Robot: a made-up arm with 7 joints. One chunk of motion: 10 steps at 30 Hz.
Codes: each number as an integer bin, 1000 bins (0 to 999) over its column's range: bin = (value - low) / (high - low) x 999, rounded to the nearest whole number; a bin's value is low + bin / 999 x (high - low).
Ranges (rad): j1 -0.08..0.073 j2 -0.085..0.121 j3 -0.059..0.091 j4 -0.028..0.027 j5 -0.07..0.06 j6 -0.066..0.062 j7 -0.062..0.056
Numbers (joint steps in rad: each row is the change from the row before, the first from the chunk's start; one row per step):
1: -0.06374 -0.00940 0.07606 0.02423 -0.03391 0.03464 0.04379
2: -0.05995 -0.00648 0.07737 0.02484 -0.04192 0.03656 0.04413
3: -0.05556 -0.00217 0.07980 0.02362 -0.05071 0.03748 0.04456
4: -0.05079 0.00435 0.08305 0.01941 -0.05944 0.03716 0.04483
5: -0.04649 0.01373 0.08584 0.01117 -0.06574 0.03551 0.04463
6: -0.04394 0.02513 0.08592 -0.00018 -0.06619 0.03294 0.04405
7: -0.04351 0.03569 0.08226 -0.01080 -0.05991 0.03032 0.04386
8: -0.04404 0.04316 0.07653 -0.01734 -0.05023 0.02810 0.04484
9: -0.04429 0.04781 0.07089 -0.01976 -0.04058 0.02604 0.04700
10: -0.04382 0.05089 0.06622 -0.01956 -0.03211 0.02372 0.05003
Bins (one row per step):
1: 106 367 899 949 277 785 896
2: 131 381 908 960 216 800 899
3: 160 402 924 938 148 808 902
4: 191 433 946 861 81 805 904
5: 219 479 965 711 33 792 903
6: 235 534 965 505 29 772 898
7: 238 585 941 312 78 752 896
8: 235 622 903 194 152 734 905
9: 233 644 865 150 226 718 923
10: 236 659 834 153 291 700 948

